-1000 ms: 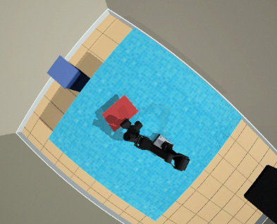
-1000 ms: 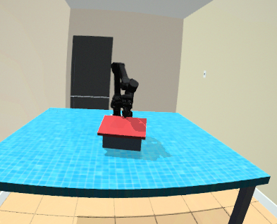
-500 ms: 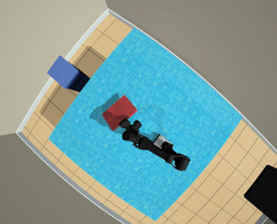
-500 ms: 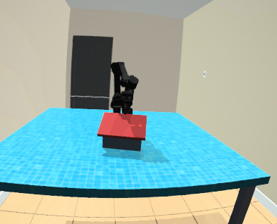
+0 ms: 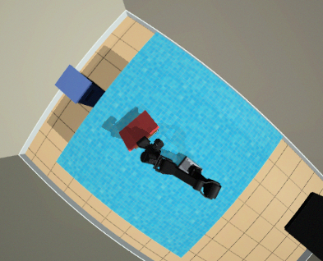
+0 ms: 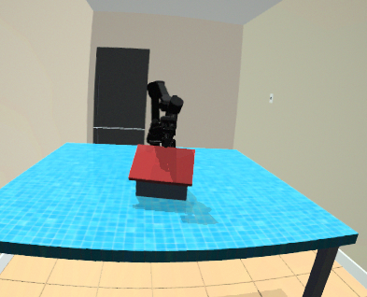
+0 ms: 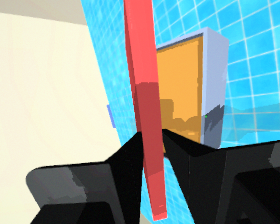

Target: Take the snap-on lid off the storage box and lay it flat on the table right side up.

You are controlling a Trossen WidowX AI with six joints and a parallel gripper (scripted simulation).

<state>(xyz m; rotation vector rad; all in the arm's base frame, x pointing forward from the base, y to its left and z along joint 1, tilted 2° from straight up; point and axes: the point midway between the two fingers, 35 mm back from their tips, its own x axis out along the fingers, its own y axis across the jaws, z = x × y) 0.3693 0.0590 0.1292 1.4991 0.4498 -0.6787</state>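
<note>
Now: gripper tip 70 mm short of the red lid, 10 mm to the left of it and 40 mm above it. The rest, counted from my gripper tip: storage box: 50 mm ahead, 120 mm below.
</note>
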